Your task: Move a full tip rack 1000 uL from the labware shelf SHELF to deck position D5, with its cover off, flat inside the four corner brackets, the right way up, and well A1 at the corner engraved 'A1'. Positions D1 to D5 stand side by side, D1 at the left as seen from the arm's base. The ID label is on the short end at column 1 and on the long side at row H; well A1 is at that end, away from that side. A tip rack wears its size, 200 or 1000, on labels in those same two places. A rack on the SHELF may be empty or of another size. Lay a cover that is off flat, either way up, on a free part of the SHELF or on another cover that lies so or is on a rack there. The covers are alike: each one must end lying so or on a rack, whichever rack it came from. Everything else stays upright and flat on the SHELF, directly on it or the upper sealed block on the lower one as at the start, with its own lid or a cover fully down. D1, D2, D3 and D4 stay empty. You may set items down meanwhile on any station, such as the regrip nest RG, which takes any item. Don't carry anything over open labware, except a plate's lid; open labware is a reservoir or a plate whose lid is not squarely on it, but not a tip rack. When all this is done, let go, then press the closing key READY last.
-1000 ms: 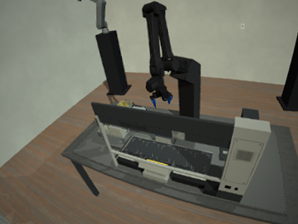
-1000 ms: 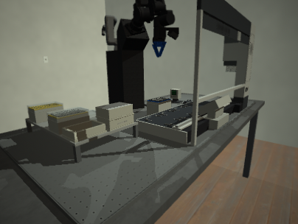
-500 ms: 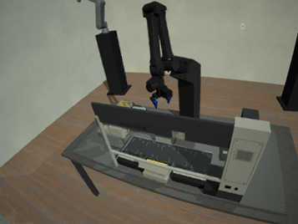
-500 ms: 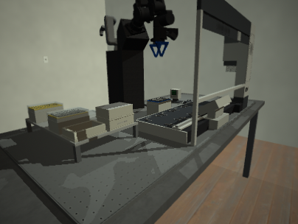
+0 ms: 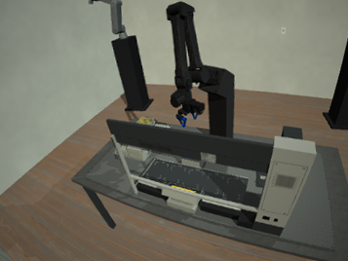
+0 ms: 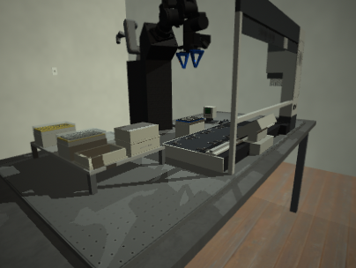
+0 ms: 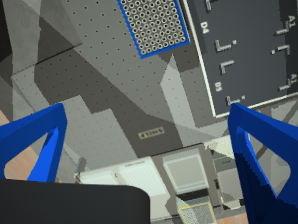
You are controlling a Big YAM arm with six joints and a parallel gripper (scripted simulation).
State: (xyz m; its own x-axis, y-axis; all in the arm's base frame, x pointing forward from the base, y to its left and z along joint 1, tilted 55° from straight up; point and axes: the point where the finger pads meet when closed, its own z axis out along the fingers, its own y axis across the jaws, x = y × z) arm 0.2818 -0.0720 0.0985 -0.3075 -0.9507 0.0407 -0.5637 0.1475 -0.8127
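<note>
Right now my hand is 270 mm above the tip rack and 10 mm to the right of it. Also, from my hand: dark gantry beam: 360 mm ahead, 160 mm above, 50 mm to the left; then gantry post: 310 mm ahead, 300 mm to the right, 120 mm below; then pale block: 400 mm to the right, 230 mm below, 10 mm ahead.
</note>
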